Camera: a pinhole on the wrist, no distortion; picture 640 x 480 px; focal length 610.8 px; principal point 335.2 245.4 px. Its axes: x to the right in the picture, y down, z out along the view. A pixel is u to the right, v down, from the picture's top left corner.
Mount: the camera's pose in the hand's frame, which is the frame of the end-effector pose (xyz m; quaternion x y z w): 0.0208 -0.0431 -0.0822 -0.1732 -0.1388 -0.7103 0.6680
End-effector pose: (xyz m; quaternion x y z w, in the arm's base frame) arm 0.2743 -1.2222 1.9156 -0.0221 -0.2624 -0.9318 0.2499
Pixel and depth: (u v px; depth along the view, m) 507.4 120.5 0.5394
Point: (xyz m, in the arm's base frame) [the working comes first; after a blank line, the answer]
In the camera's frame: 0.1521 -0.1103 0.5394

0.3154 -0.9998 2.3405
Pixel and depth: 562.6 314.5 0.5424
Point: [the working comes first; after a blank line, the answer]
In the camera's frame: 0.2019 0.0614 0.5424

0.1396 -1.0264 2.3589
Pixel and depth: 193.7 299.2 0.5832
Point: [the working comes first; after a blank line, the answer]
In the camera's frame: -0.1351 0.0514 0.5832

0.2955 -1.3218 2.4208
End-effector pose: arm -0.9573 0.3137 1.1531 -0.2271 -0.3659 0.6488 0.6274
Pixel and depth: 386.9 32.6 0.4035
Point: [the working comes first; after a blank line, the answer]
In the camera's frame: 0.0342 -0.1406 0.4035

-1.2441 0.1679 1.2440
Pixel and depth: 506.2 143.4 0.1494
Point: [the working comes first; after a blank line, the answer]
In the camera's frame: 0.0418 -0.0249 0.1494

-1.0017 0.3023 1.2099
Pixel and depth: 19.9 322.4 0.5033
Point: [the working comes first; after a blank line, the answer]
In the camera's frame: -0.2598 0.0634 0.5033

-1.4258 0.4114 1.0302
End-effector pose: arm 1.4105 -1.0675 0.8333 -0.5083 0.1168 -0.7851 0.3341
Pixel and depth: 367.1 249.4 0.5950
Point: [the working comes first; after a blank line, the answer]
In the camera's frame: 0.0311 0.0039 0.5950

1.8792 -1.1702 0.9931
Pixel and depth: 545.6 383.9 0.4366
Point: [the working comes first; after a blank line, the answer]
In the camera's frame: 0.1504 0.0990 0.4366

1.7018 -1.0998 1.1024
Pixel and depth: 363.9 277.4 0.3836
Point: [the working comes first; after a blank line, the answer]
In the camera's frame: 0.0180 0.0201 0.3836

1.6733 -1.1436 0.9480
